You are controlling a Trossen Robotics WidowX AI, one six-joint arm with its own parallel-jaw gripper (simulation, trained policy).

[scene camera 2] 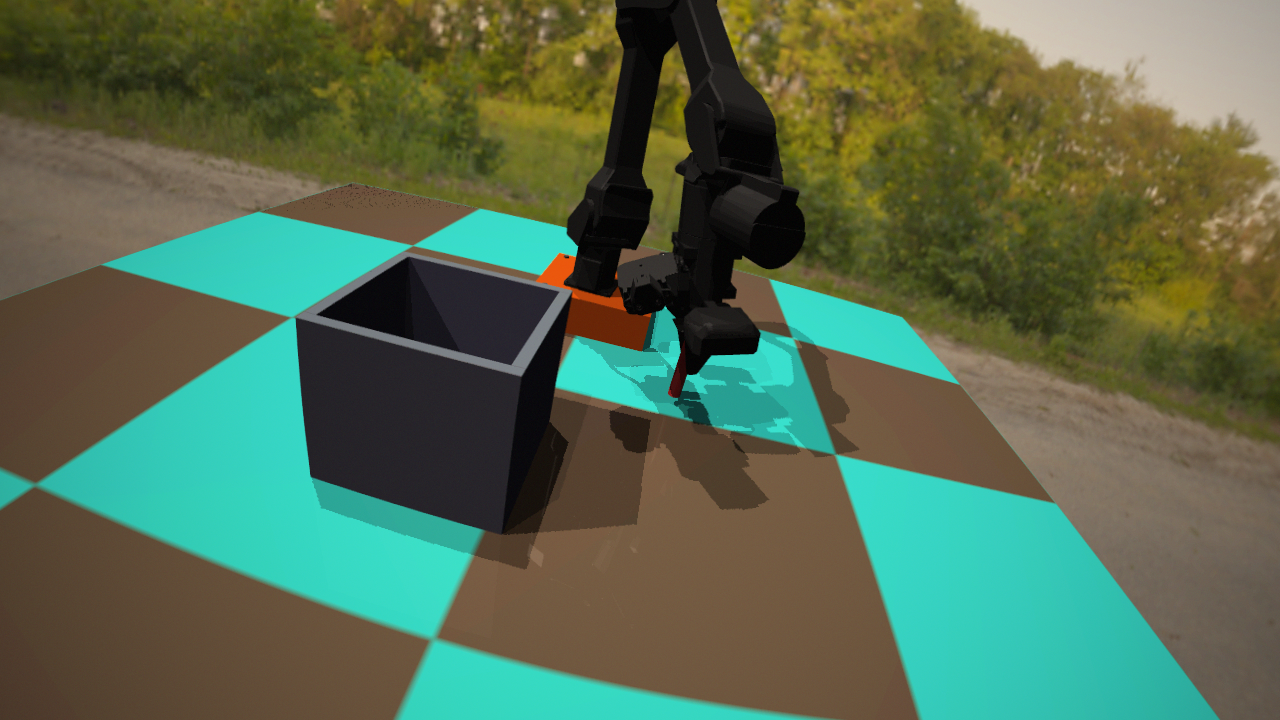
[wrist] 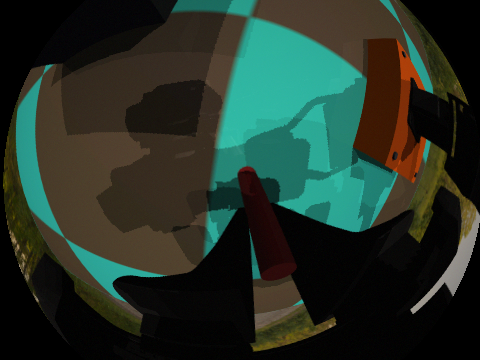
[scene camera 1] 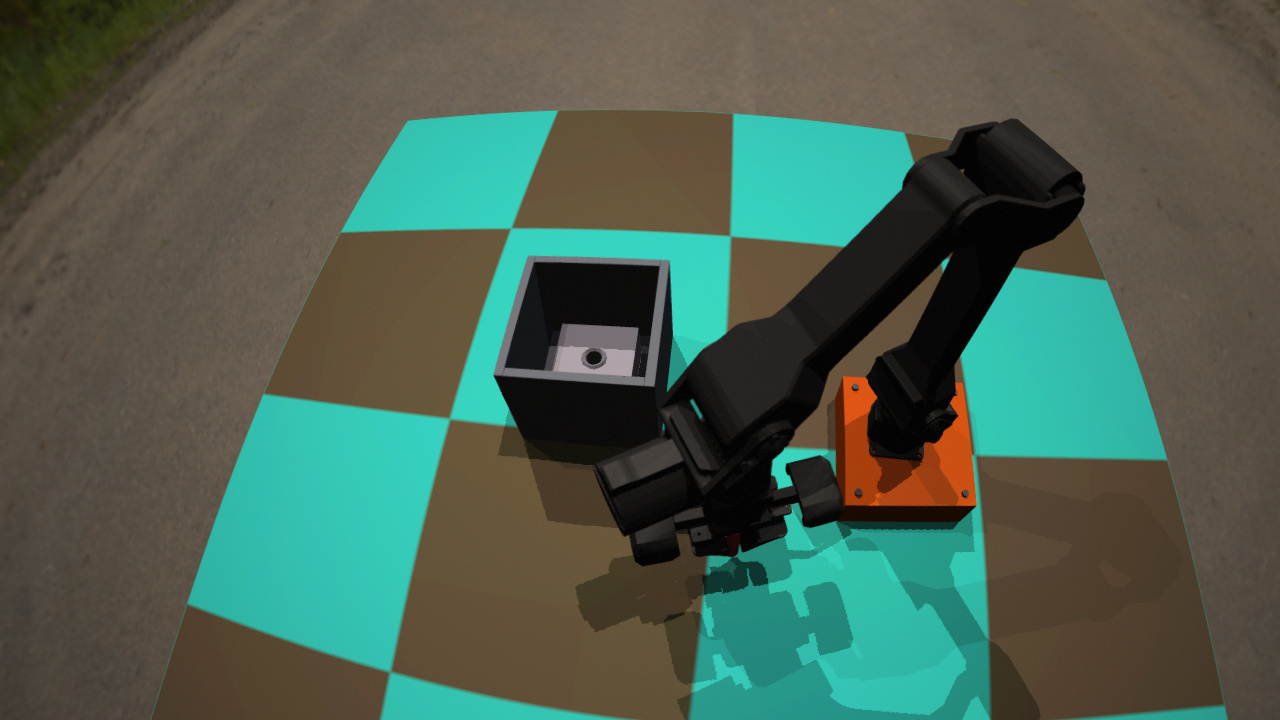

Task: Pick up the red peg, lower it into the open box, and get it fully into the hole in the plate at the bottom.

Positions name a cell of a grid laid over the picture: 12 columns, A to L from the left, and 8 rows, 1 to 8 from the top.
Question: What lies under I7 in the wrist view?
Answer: My gripper.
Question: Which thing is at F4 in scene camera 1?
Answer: A grey plate.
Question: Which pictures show my gripper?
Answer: Scene camera 2, the wrist view and scene camera 1: all of them.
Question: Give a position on a dark grey box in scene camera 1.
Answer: F5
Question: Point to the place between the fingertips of my gripper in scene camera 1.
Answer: At G7
